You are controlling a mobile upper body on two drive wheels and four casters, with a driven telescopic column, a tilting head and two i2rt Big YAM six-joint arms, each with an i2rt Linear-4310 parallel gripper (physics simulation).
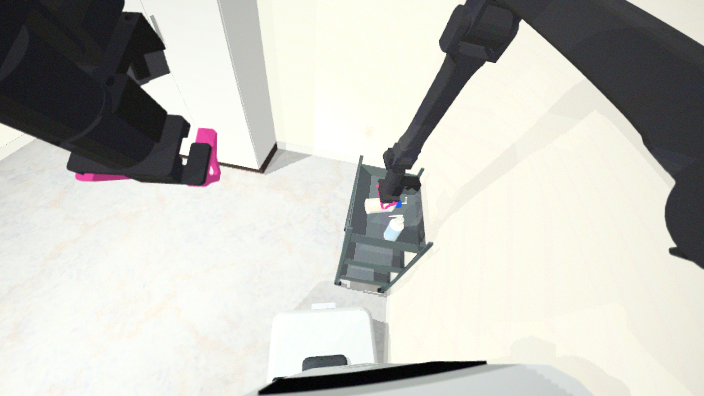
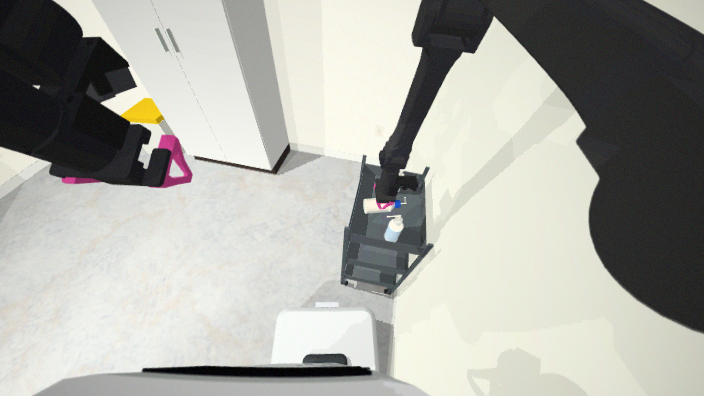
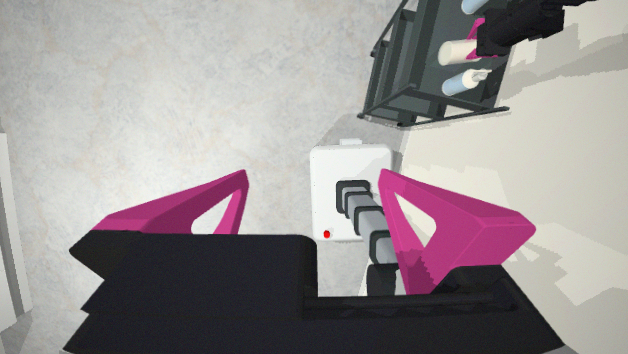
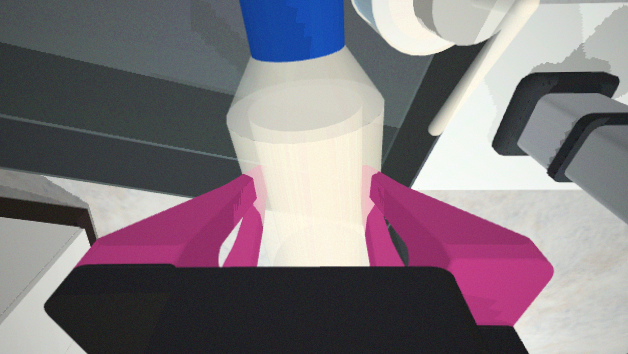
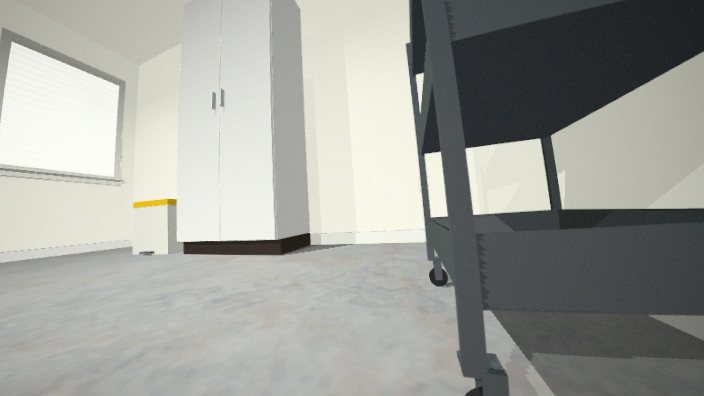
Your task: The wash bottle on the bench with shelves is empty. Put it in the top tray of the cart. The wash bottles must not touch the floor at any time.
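Frame: origin at the left arm's base, x ahead, y left, z up, level; metres.
Where they show: left gripper, between the fingertips: point(image 1: 184, 174) point(image 2: 161, 176) point(image 3: 313, 176); right gripper, between the fingertips: point(image 1: 382, 205) point(image 2: 380, 205) point(image 3: 466, 51) point(image 4: 313, 176).
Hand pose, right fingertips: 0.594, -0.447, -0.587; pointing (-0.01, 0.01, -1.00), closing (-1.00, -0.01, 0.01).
Each offset is from my right fingertips to the top centre of the thing, as dx, dy, dz. "*": to the spot under its first point.
An empty-looking, whitish wash bottle @[+0.001, -0.022, +0.050] point(image 1: 372, 205) point(image 2: 371, 205) point(image 3: 452, 53) point(image 4: 310, 112) with a blue cap is held on its side over the top tray of the dark grey cart point(image 1: 370, 241) point(image 2: 370, 241) point(image 5: 457, 150). Whether it touches the tray cannot be told. My right gripper point(image 4: 313, 176) is shut on its body. A second wash bottle @[-0.057, -0.059, +0.016] point(image 1: 394, 228) point(image 2: 394, 229) point(image 3: 456, 84), light blue below and white above, is in the top tray nearer the robot. My left gripper point(image 3: 313, 176) is open and empty, high above the floor and well left of the cart. The bench with shelves does not show.
Another light blue bottle @[* +0.201, -0.108, -0.120] point(image 3: 472, 5) shows partly beyond my right gripper. The cart stands close along the wall at the right. A tall white cabinet point(image 1: 240, 100) point(image 2: 250, 100) point(image 5: 245, 125) stands at the back left. My white base point(image 1: 322, 335) point(image 2: 325, 332) point(image 3: 325, 165) is just in front of the cart.
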